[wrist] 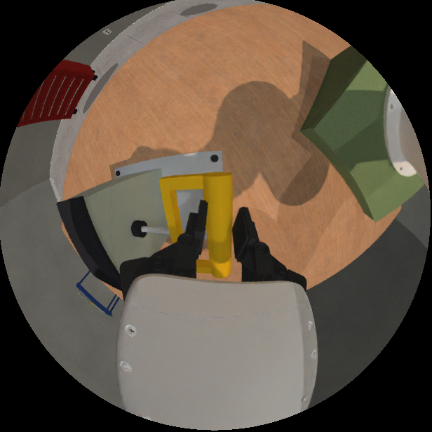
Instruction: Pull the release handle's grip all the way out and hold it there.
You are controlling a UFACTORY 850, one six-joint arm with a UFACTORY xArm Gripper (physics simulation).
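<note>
The release handle's yellow grip [219, 220] is a thick bar on a yellow frame, left of the middle of the wrist view. A thin metal rod [156, 230] runs from the frame into a black collar on a grey-green housing [120, 200]. The housing stands on a light metal plate [192, 159] with dark bolts. My gripper [220, 215] is shut on the yellow grip, one black finger inside the frame and the other on the bar's right side. The lower part of the frame is partly hidden behind the left finger.
A green angular block [345, 130] with a white round part [400, 135] stands at the right on the wooden table top [165, 90]. A red slatted object [57, 95] is beyond the table's edge at the upper left, and a blue frame [95, 301] is at the lower left.
</note>
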